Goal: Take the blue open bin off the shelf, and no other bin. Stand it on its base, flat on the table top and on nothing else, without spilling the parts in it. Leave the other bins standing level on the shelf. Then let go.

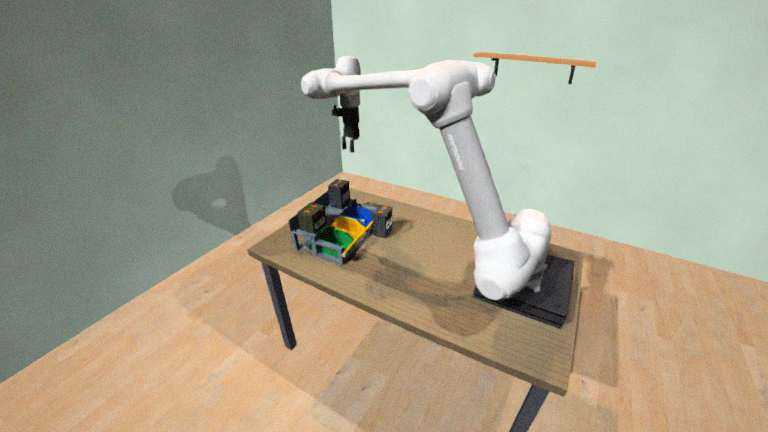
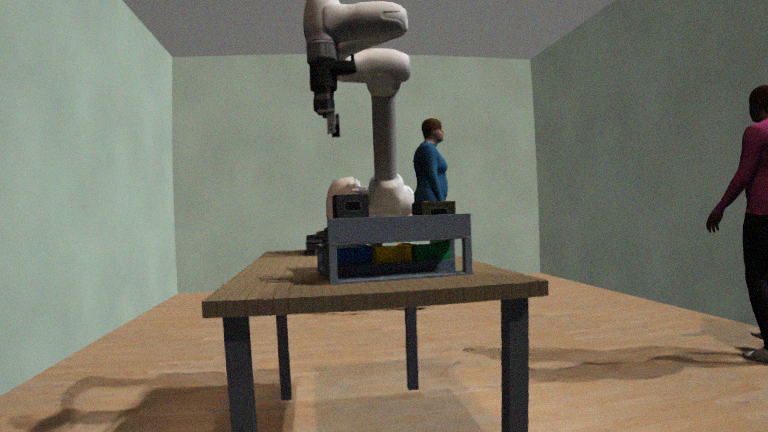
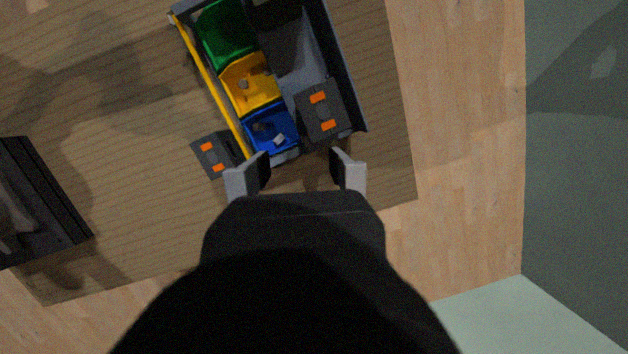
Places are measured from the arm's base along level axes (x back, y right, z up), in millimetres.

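Pixels of known places: gripper, between the fingertips: (image 1: 348, 150) (image 2: 334, 135) (image 3: 299, 161).
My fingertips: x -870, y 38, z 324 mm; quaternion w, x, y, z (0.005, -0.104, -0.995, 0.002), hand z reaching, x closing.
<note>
Behind a point stands the place of what it marks.
The blue open bin (image 1: 361, 215) @(x -824, y 57, z -29 mm) (image 2: 354, 254) @(x -905, y -5, z -2 mm) (image 3: 266, 142) @(x -769, y 39, z -57 mm) stands at one end of the grey shelf (image 1: 328, 251) (image 2: 397, 228) @(x -980, y -112, z 65 mm) (image 3: 342, 67) @(x -980, y -67, z 78 mm), with small parts in it. The yellow bin (image 1: 343, 225) @(x -851, y -60, z -37 mm) (image 2: 392, 254) @(x -890, y -108, z -8 mm) (image 3: 257, 95) @(x -784, y -81, z -57 mm), also with parts, is beside it in the middle. The green bin (image 1: 332, 237) @(x -829, y -170, z -37 mm) (image 2: 426, 251) @(x -878, y -205, z -5 mm) (image 3: 227, 37) @(x -757, y -225, z -57 mm) is at the other end. A yellow strip runs along the shelf's front. My gripper (image 1: 348, 149) @(x -870, y 38, z 324 mm) (image 2: 333, 134) @(x -870, y 38, z 324 mm) (image 3: 299, 161) @(x -870, y 38, z 324 mm) is open and empty, pointing down high above the shelf's blue-bin end. The bins' undersides are hidden.
A dark box (image 1: 339, 194) @(x -882, y -35, z 119 mm) (image 2: 350, 206) @(x -953, y 3, z 125 mm) (image 3: 322, 110) @(x -916, y 1, z 158 mm) stands on the shelf behind the blue bin. An olive box (image 1: 311, 219) @(x -845, y -270, z 112 mm) (image 2: 433, 207) @(x -929, y -218, z 115 mm) is behind the green bin. Another dark box (image 1: 382, 221) @(x -647, y -11, z 30 mm) (image 3: 215, 156) @(x -680, y 31, z 66 mm) stands on the table (image 1: 429, 252) @(x -403, y 8, z -66 mm) before the blue bin.
</note>
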